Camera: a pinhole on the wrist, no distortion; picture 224 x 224 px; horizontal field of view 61.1 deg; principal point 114.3 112.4 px. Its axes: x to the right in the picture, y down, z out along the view. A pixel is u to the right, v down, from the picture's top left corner.
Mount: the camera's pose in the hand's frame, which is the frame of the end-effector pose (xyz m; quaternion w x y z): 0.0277 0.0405 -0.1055 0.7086 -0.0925 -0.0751 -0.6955
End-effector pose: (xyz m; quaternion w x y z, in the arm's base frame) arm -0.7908 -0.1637 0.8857 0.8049 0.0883 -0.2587 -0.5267
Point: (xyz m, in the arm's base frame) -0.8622 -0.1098 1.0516
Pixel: 164 77
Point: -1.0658 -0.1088 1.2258
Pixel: 197 87
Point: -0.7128 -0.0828 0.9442
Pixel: 46 33
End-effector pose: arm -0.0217 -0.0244 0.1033 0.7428 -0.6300 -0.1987 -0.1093
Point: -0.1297 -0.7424 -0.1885
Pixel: behind the camera
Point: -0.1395 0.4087 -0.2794
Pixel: 43 21
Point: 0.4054 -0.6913 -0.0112
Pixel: behind the camera
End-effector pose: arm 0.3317 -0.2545 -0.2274 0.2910 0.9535 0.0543 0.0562
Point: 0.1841 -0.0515 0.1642
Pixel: behind the camera
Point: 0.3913 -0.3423 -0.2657
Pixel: 146 124
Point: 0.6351 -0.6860 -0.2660
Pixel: 34 192
